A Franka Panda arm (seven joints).
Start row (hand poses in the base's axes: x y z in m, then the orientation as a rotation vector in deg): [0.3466 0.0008 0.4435 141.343 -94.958 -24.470]
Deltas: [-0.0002 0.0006 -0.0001 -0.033 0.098 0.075]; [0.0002 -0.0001 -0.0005 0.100 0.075 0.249]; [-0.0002 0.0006 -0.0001 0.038 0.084 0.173]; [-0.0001 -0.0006 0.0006 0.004 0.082 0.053]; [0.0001 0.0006 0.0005 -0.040 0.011 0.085]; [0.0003 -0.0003 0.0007 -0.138 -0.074 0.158]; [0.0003 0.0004 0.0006 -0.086 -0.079 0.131]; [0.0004 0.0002 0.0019 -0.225 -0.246 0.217]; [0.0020 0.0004 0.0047 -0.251 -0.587 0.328]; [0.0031 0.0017 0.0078 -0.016 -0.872 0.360]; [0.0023 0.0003 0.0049 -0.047 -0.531 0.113]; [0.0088 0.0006 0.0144 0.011 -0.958 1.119]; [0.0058 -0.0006 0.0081 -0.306 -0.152 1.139]
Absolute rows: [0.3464 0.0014 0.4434 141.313 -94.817 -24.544]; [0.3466 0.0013 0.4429 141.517 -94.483 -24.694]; [0.3464 0.0019 0.4428 141.616 -94.233 -24.806]; [0.3463 0.0013 0.4434 141.606 -94.134 -24.899]; [0.3464 0.0019 0.4439 141.631 -94.011 -24.864]; [0.3467 0.0016 0.4446 141.691 -93.807 -24.630]; [0.3470 0.0020 0.4452 141.771 -93.649 -24.442]; [0.3474 0.0022 0.4471 141.915 -93.415 -23.920]; [0.3494 0.0026 0.4518 142.323 -93.156 -22.960]; [0.3525 0.0043 0.4596 143.090 -93.003 -21.871]; [0.3548 0.0046 0.4645 143.451 -93.038 -21.184]; [0.3636 0.0052 0.4789 144.820 -91.911 -19.919]; [0.3694 0.0046 0.4870 145.489 -90.389 -19.340]
